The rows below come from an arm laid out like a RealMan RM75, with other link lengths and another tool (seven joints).
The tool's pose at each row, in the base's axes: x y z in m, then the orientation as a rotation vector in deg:
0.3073 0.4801 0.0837 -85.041 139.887 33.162
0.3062 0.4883 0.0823 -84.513 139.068 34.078
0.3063 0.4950 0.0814 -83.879 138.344 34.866
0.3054 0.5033 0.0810 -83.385 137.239 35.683
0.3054 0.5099 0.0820 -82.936 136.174 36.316
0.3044 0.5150 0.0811 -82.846 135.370 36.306
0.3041 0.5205 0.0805 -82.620 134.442 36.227
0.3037 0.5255 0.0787 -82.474 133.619 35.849
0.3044 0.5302 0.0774 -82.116 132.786 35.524
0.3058 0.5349 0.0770 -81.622 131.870 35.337
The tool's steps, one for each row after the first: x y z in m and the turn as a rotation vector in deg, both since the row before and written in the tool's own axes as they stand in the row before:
-0.0055 0.0040 0.0049 -0.230 -1.046 -0.053
-0.0050 0.0024 0.0039 -0.142 -1.007 0.032
-0.0059 0.0041 0.0043 -0.122 -1.213 -0.222
-0.0055 0.0029 0.0024 -0.031 -1.125 -0.246
-0.0030 0.0027 0.0033 0.219 -0.628 -0.374
-0.0038 0.0023 0.0033 0.338 -0.777 -0.385
-0.0027 0.0020 0.0041 0.488 -0.602 -0.416
-0.0032 0.0010 0.0036 0.529 -0.731 -0.314
-0.0039 0.0005 0.0029 0.501 -0.889 -0.270

